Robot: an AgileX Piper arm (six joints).
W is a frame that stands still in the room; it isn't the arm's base.
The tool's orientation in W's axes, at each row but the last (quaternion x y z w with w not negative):
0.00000 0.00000 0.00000 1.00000
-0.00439 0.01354 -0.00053 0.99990
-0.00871 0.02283 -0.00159 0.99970
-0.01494 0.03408 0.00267 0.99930
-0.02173 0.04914 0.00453 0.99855
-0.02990 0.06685 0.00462 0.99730
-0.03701 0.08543 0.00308 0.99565
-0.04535 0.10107 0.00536 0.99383
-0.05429 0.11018 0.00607 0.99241
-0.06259 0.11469 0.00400 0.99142
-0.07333 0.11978 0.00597 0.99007
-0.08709 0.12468 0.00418 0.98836
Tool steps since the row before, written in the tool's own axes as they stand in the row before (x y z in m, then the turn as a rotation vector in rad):
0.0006 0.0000 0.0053 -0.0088 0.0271 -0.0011
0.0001 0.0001 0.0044 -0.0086 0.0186 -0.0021
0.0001 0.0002 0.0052 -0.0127 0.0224 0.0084
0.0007 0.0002 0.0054 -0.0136 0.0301 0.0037
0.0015 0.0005 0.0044 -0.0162 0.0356 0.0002
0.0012 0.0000 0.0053 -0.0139 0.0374 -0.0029
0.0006 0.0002 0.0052 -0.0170 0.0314 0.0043
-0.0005 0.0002 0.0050 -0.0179 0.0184 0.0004
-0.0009 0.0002 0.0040 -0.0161 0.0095 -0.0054
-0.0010 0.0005 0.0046 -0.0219 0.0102 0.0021
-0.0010 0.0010 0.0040 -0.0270 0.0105 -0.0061
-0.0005 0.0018 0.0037 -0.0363 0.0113 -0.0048
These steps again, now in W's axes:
0.0006 0.0000 0.0053 -0.0088 0.0271 -0.0011
0.0002 0.0001 0.0044 -0.0086 0.0186 -0.0020
0.0003 0.0003 0.0052 -0.0122 0.0226 0.0086
0.0011 0.0004 0.0053 -0.0135 0.0301 0.0037
0.0019 0.0007 0.0042 -0.0165 0.0355 0.0003
0.0019 0.0003 0.0051 -0.0147 0.0371 -0.0032
0.0015 0.0006 0.0050 -0.0164 0.0316 0.0048
0.0005 0.0007 0.0050 -0.0178 0.0183 0.0024
0.0000 0.0006 0.0041 -0.0171 0.0089 -0.0027
0.0001 0.0011 0.0046 -0.0211 0.0105 0.0058
-0.0001 0.0016 0.0039 -0.0280 0.0096 -0.0009
0.0004 0.0024 0.0033 -0.0367 0.0108 0.0025

